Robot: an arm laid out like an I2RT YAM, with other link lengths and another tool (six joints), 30 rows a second.
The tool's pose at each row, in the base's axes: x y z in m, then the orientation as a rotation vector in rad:
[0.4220, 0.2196, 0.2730, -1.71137, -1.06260, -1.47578]
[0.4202, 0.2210, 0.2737, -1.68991, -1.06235, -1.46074]
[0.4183, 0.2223, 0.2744, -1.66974, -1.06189, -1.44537]
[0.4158, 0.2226, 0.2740, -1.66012, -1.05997, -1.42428]
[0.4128, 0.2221, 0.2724, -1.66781, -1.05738, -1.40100]
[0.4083, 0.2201, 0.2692, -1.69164, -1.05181, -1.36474]
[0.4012, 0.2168, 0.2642, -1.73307, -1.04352, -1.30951]
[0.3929, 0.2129, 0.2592, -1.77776, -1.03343, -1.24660]
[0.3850, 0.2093, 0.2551, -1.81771, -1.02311, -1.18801]
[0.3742, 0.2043, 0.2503, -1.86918, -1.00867, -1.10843]
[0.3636, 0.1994, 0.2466, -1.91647, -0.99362, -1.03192]
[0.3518, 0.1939, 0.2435, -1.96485, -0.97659, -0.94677]
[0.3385, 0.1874, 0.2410, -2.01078, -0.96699, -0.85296]
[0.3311, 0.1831, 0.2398, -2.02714, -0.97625, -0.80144]
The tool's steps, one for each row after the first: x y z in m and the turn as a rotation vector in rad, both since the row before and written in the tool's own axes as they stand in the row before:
[0.0008, -0.0022, 0.0002, 0.02202, 0.00942, 0.00775]
[0.0008, -0.0023, 0.0002, 0.02144, 0.00854, 0.00799]
[-0.0005, -0.0024, -0.0008, 0.01829, 0.00053, 0.01206]
[-0.0018, -0.0025, -0.0015, 0.00889, -0.01109, 0.01401]
[-0.0038, -0.0032, -0.0031, 0.00595, -0.02447, 0.02300]
[-0.0062, -0.0049, -0.0049, 0.00506, -0.04119, 0.03447]
[-0.0069, -0.0055, -0.0056, 0.00604, -0.04597, 0.03878]
[-0.0063, -0.0052, -0.0051, 0.00543, -0.04220, 0.03593]
[-0.0084, -0.0069, -0.0068, 0.00744, -0.05665, 0.04789]
[-0.0080, -0.0066, -0.0065, 0.00663, -0.05391, 0.04566]
[-0.0088, -0.0072, -0.0072, 0.00823, -0.05881, 0.04962]
[-0.0100, -0.0078, -0.0081, 0.01249, -0.06602, 0.04643]
[-0.0061, -0.0039, -0.0047, 0.01296, -0.03822, 0.01396]

